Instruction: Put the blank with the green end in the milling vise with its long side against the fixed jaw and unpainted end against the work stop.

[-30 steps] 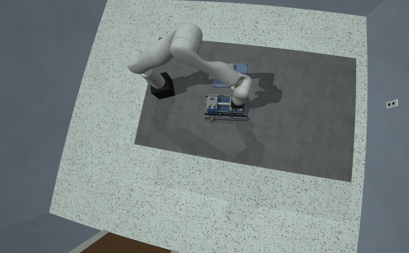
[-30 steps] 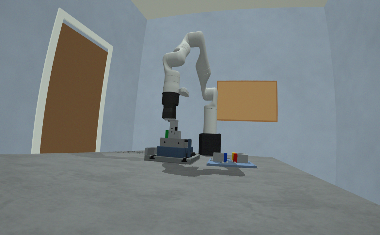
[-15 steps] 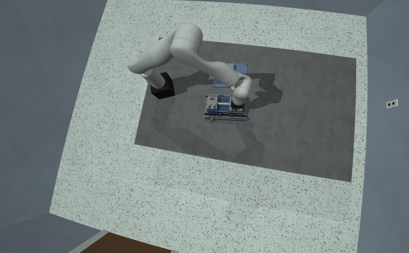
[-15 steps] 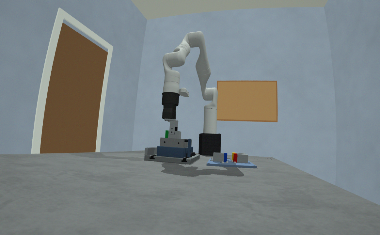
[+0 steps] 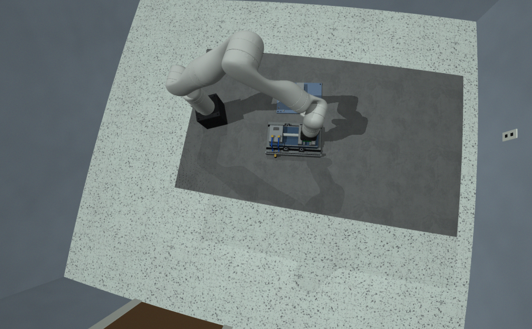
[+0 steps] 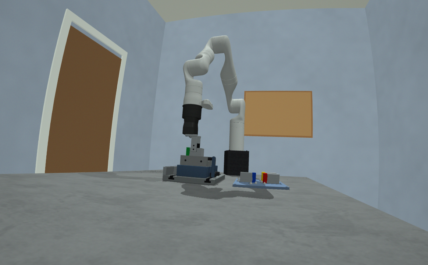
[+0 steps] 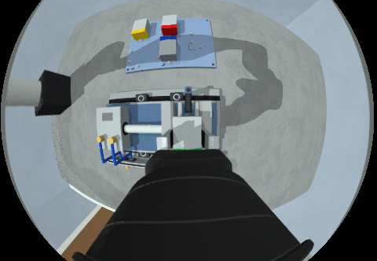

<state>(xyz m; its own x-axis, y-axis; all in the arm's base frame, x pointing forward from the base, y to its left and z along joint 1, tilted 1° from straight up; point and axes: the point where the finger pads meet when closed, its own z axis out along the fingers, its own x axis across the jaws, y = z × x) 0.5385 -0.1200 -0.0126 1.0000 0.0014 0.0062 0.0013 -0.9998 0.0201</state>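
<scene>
The green-ended blank is 20 mm below my hand. Also, from my hand: fixed jaw: 30 mm ahead, 10 mm to the left, 50 mm below; then milling vise: 70 mm behind, 10 mm to the left, 90 mm below; then work stop rod: 50 mm to the left, 40 mm below.
</scene>
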